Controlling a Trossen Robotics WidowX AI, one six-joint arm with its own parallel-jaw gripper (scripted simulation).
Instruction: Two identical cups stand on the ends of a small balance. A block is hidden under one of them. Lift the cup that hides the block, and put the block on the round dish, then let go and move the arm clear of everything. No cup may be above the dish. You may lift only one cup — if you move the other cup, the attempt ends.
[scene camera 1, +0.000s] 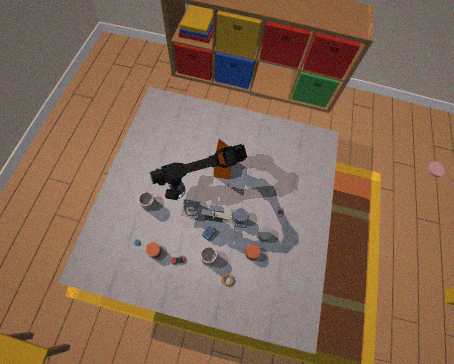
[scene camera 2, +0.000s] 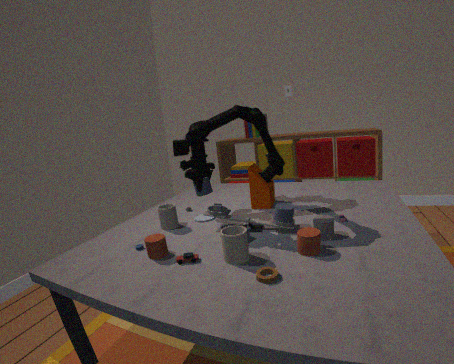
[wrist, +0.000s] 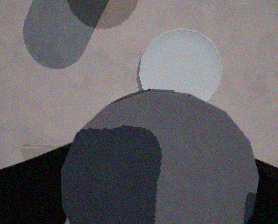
Labels:
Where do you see my gripper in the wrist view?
152, 149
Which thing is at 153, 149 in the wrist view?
A grey-blue cup.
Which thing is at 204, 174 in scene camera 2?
My gripper.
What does my gripper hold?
A grey-blue cup.

